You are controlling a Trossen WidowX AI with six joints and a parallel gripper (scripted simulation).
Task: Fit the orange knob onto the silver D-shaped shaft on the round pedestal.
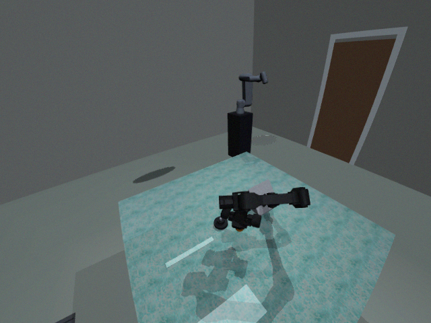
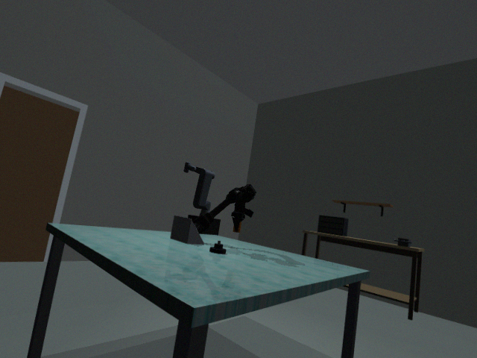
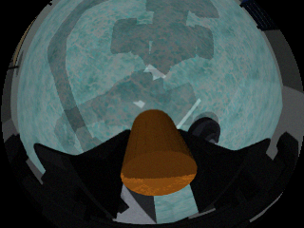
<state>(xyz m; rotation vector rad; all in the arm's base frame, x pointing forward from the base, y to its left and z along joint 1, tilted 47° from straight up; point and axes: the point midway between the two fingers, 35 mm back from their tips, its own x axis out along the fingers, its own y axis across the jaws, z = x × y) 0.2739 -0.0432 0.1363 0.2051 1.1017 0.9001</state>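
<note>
The orange knob is 3 cm above my gripper tip. The rest, counted from my gripper tip: round black pedestal 14 cm to the right, 9 cm below, 1 cm ahead.
</note>
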